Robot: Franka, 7 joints.
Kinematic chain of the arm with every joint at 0, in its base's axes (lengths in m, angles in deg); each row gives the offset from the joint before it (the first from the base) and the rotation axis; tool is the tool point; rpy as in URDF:
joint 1: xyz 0 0 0.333 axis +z
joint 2: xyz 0 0 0 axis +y
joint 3: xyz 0 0 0.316 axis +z
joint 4: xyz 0.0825 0 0 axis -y
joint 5: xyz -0.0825 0 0.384 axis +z
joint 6: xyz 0 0 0 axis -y
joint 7: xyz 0.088 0 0 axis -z
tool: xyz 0 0 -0.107 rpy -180 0 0
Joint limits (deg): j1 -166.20..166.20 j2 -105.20..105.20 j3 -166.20..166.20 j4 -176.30..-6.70 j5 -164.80..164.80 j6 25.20..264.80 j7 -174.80..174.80
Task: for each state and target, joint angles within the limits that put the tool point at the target. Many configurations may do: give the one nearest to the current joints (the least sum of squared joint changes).
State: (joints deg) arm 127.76 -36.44 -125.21 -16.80 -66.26 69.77 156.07
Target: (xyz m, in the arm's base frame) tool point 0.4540 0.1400 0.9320
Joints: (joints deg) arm 159.47 -16.62 -104.89 -36.21 -58.74 74.70 156.07
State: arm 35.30 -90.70 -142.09 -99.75 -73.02 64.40 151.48
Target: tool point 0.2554 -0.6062 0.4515
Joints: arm 62.57 -52.13 -94.78 -84.95 -75.05 75.08 151.48
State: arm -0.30 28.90 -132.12 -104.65 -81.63 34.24 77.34
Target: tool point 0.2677 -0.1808 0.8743
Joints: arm 14.91 59.32 -127.70 -80.38 -91.38 35.48 77.34
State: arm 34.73 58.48 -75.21 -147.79 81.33 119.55 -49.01
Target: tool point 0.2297 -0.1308 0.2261
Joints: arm 78.13 58.72 -102.42 -165.30 65.53 86.27 -49.01
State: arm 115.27 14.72 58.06 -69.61 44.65 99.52 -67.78
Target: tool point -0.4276 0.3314 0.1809
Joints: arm 103.52 40.93 32.65 -108.78 35.40 93.32 -67.78
